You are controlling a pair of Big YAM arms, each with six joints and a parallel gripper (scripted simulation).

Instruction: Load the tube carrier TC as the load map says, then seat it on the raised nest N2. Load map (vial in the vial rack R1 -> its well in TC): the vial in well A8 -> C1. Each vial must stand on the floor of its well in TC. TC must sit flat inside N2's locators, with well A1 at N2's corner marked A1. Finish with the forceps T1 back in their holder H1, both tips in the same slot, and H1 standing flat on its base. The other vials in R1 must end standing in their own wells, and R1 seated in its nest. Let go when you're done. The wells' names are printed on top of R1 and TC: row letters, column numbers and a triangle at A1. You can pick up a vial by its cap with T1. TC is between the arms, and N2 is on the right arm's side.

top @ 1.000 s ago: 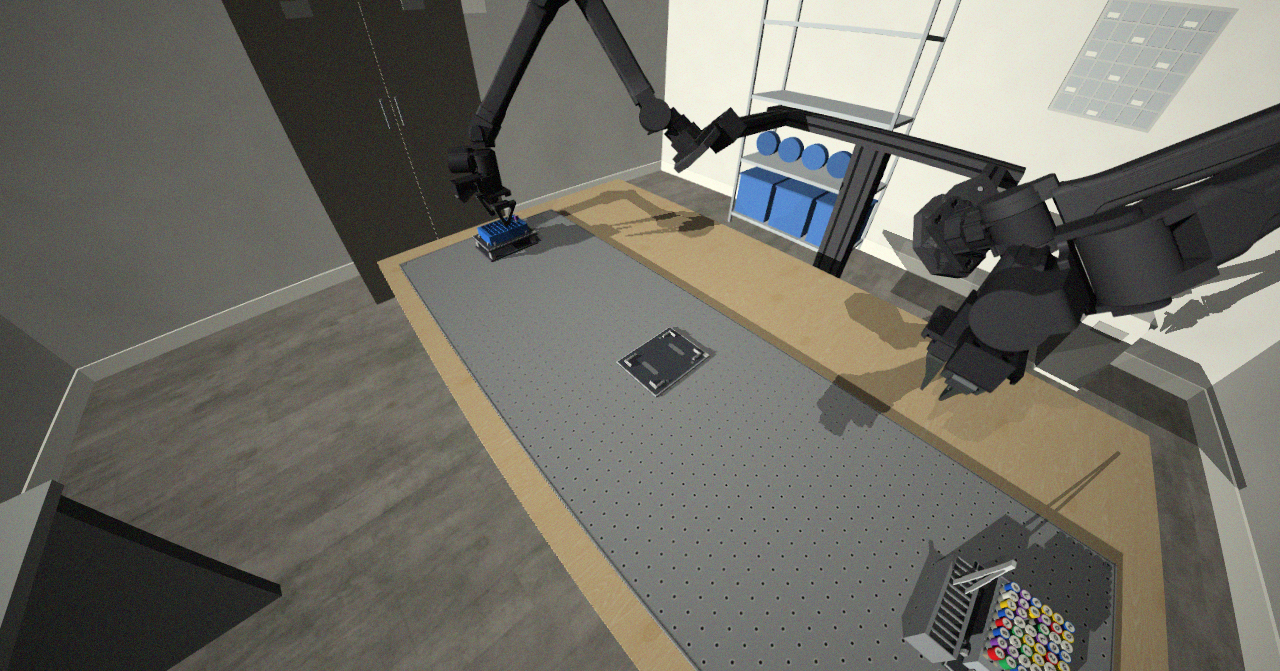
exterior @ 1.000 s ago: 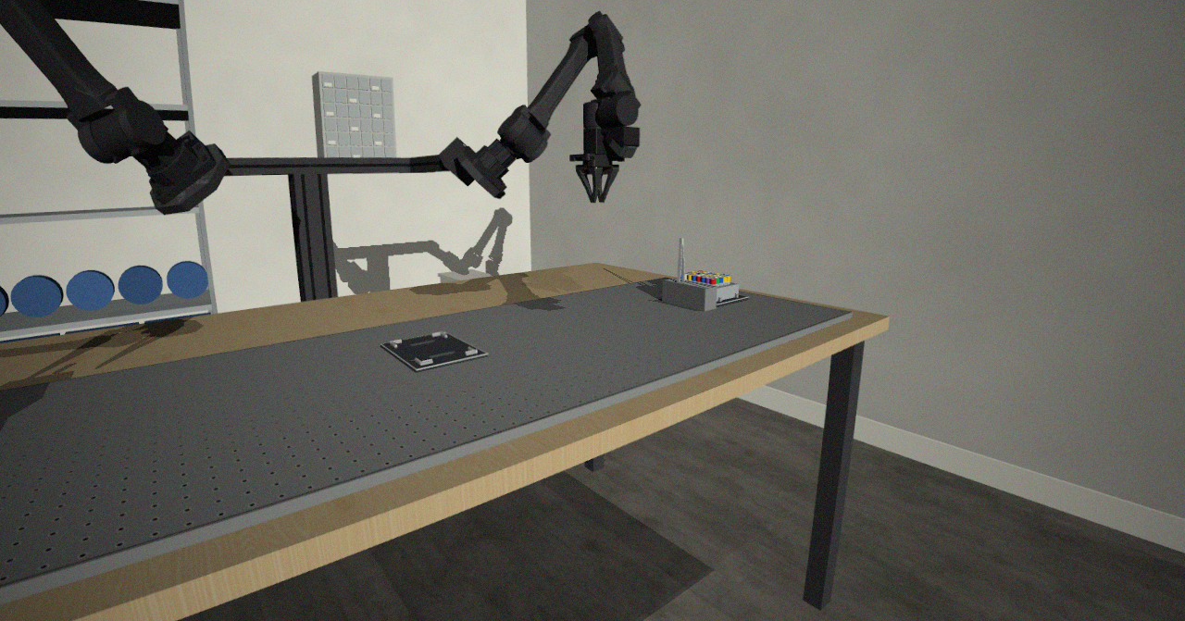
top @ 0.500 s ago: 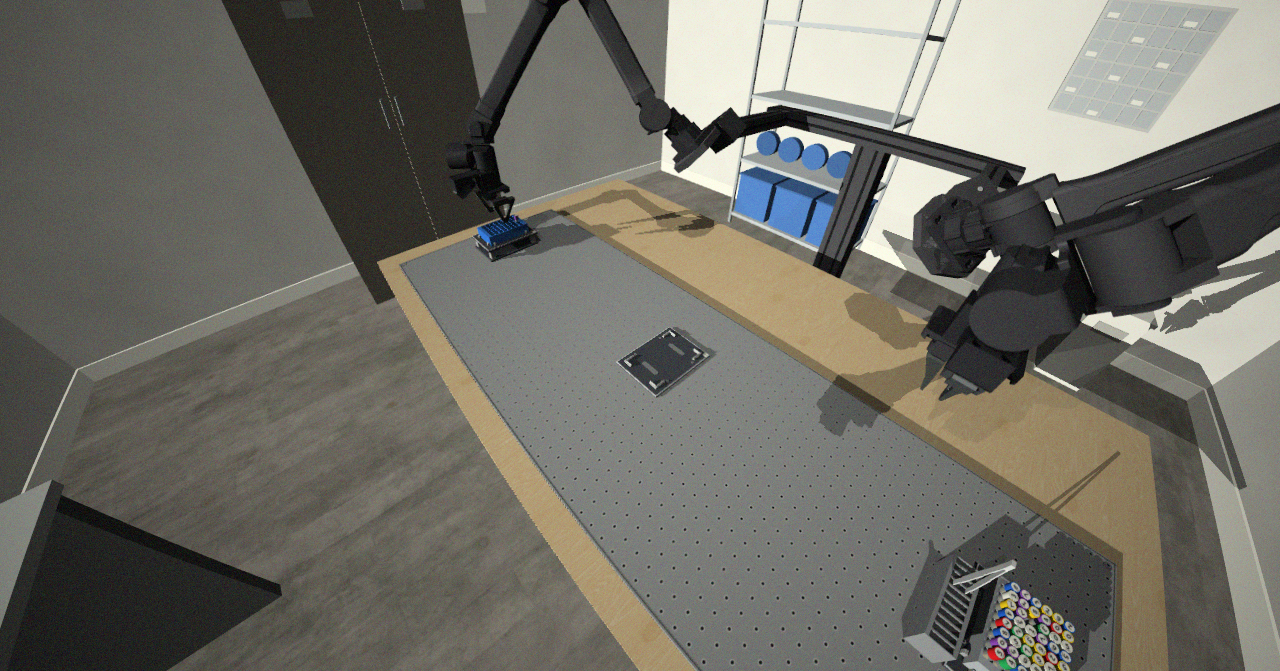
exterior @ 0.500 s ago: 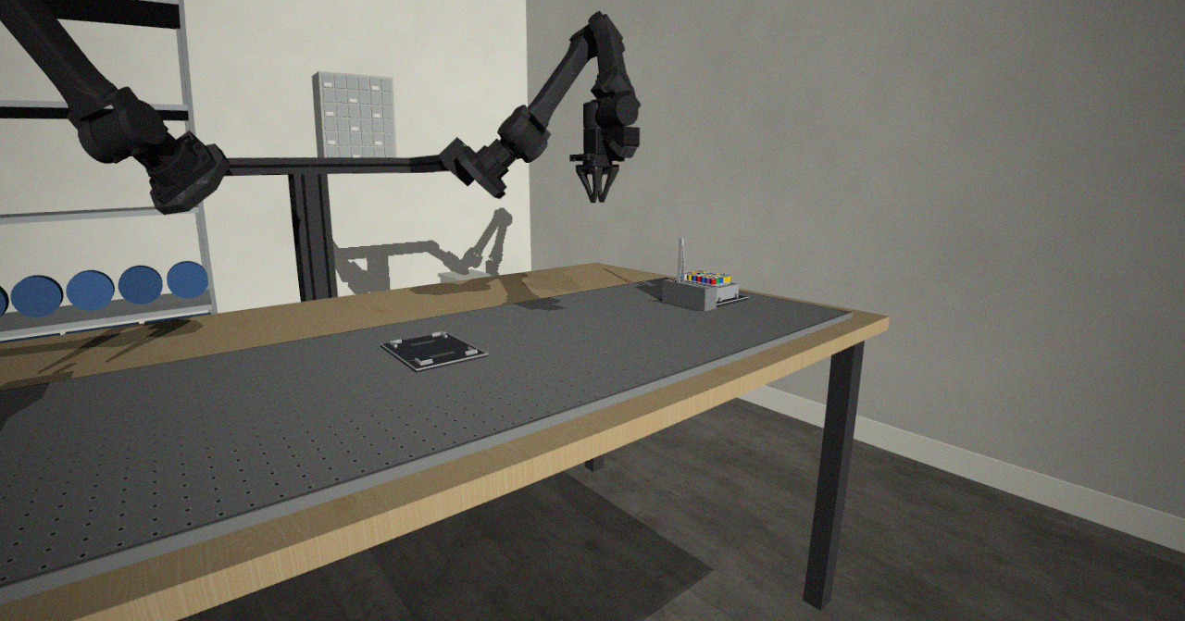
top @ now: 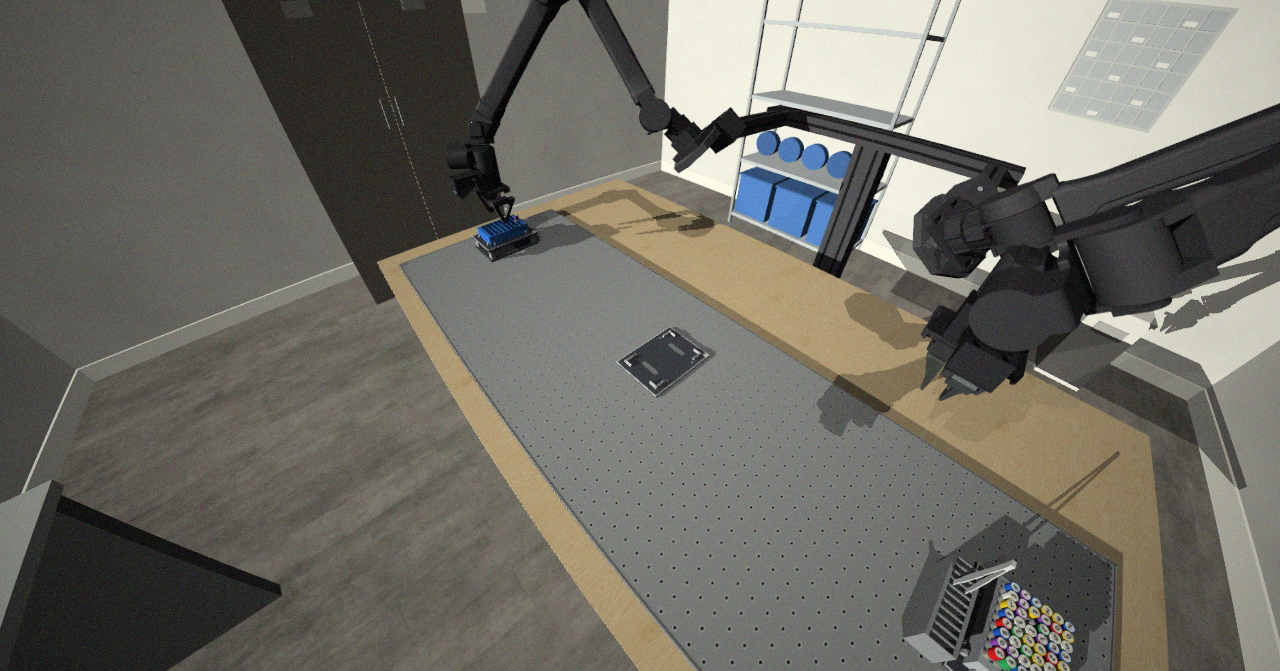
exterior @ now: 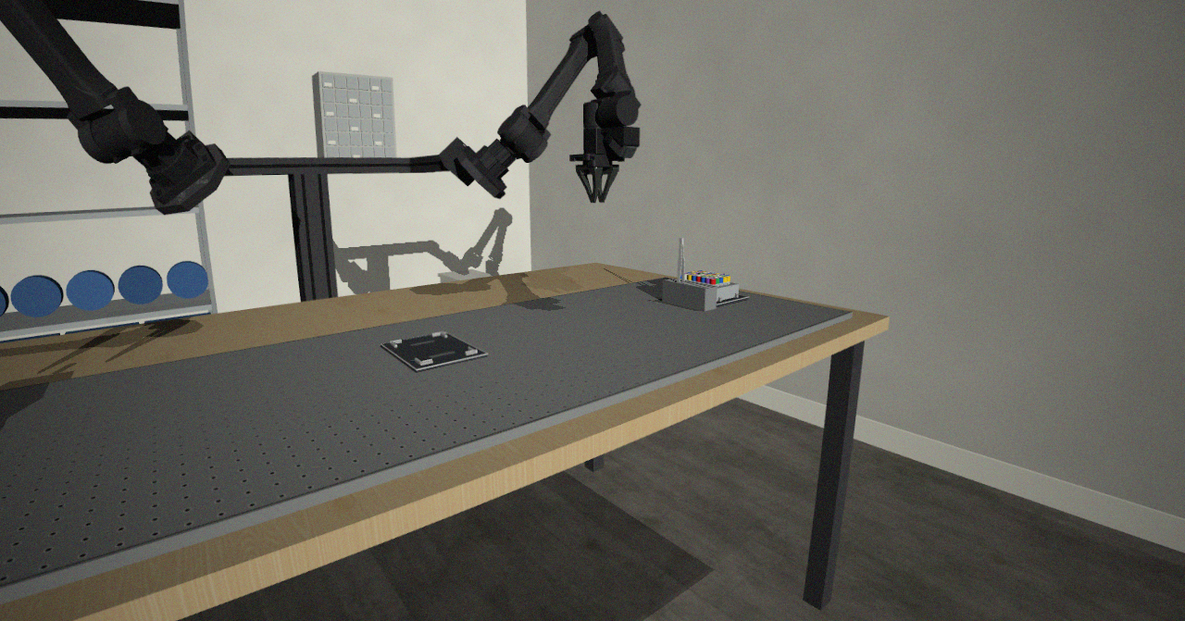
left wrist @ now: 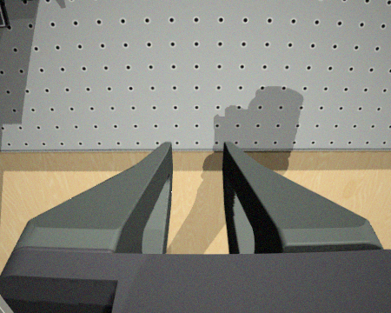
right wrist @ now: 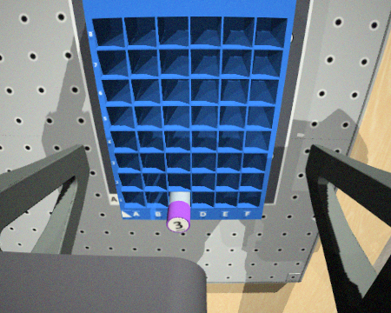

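Right now the blue tube carrier TC is 50 mm below my right hand. Round my right hand: grey slotted holder H1: 40 mm ahead, 1250 mm to the left, 90 mm below; then purple-capped vial: 50 mm behind, 10 mm to the left, 40 mm below; then raised nest N2: 70 mm below.
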